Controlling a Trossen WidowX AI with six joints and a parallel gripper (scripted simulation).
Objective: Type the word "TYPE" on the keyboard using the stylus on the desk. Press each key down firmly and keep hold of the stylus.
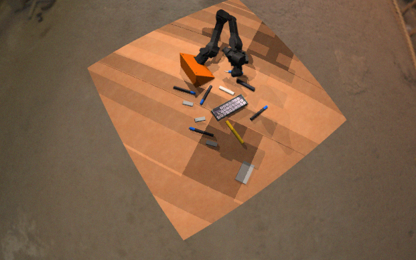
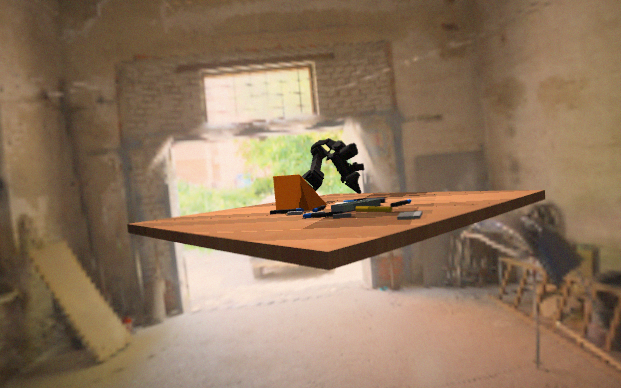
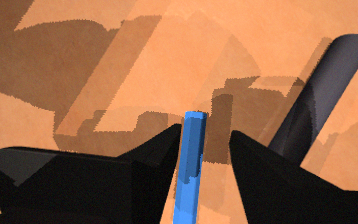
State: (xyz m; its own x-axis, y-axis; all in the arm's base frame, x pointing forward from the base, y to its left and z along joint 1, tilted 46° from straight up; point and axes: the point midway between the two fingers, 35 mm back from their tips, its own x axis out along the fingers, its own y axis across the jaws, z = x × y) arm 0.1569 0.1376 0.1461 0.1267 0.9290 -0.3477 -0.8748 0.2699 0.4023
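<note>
The blue stylus lies 30 mm behind my gripper tip, 50 mm to the right of it and 30 mm below it. The rest, counted from my gripper tip: dark cylinder 90 mm ahead, 10 mm to the right, 30 mm below; yellow stick 330 mm ahead, 220 mm to the right, 30 mm below; white cylinder 80 mm ahead, 140 mm to the right, 30 mm below.
</note>
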